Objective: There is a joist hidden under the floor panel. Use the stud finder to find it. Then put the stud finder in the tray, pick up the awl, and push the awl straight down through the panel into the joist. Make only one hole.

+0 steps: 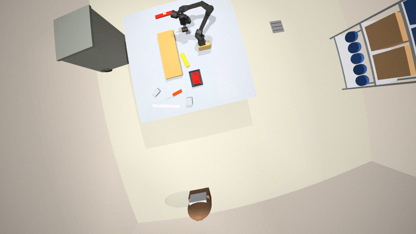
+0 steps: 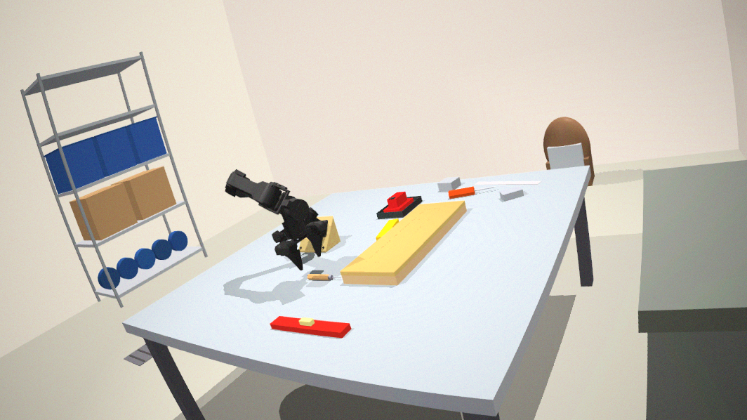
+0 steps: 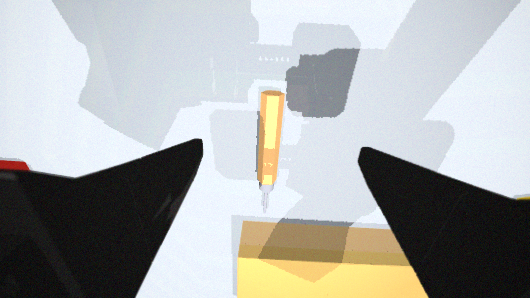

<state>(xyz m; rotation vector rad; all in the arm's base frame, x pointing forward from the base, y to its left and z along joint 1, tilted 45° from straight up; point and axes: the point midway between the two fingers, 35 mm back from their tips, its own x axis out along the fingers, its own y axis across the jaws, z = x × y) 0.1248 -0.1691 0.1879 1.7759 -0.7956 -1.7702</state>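
My gripper tip is now 5 cm short of the awl, 4 cm above it and 1 cm to the left of it. Also, from my gripper tip: red stud finder: 54 cm to the left, 4 cm ahead; then yellow block: 33 cm to the left, 10 cm ahead, 4 cm below; then red level: 27 cm to the right, 16 cm ahead, 4 cm below.
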